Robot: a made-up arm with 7 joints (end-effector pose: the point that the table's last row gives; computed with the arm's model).
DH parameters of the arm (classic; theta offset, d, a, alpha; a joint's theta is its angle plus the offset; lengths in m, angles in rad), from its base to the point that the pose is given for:
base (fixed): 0 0 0 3.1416
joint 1: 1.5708 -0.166 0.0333 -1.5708
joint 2: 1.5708 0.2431 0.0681 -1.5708
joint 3: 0 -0.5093 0.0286 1.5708
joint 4: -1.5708 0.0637 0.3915 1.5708
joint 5: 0 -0.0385 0.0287 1.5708
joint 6: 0 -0.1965 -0.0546 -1.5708
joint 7: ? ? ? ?
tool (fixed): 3.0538 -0.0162 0 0
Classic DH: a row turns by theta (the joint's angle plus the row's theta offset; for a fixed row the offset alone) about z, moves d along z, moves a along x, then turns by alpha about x.
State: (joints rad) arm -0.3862 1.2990 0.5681 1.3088 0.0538 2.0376 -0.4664
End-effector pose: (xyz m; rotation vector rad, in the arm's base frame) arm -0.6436 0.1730 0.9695 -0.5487 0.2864 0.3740
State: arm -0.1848 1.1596 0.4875 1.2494 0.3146 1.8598 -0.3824
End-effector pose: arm -0.6364 0.0716 0.9492 -0.5655 0.1020 0.3419
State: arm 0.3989 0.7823 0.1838 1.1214 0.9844 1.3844 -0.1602
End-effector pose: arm -0.6714 -0.0261 0.6034 -0.7390 -0.6553 -0.2314
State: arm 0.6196 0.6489 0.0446 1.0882 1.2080 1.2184 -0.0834
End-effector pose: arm -0.6265 0.0031 0.4548 -0.8598 -0.9562 -0.5894
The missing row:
joint 7: 1.483 0 0.3421 3.1416
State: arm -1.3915 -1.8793 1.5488 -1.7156 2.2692 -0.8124 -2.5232
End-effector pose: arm 0.0161 -0.6331 -0.4579 -0.4090 -2.0585 0.8339
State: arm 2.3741 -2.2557 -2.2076 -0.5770 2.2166 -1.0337 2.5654
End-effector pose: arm 0.1067 -0.2673 -0.6548 -2.6847 -1.1490 -0.8291
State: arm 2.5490 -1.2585 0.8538 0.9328 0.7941 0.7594 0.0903
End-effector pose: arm 0.0718 0.7472 -0.1326 0.9893 -0.9393 -2.5419
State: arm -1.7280 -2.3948 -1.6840 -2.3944 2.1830 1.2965 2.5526
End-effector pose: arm -0.2186 0.2433 -0.1268 1.3412 -0.7282 -1.3595
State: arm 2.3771 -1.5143 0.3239 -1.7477 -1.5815 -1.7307 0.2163
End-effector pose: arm 0.8659 -0.1532 -0.1675 0.1123 1.6956 1.8659
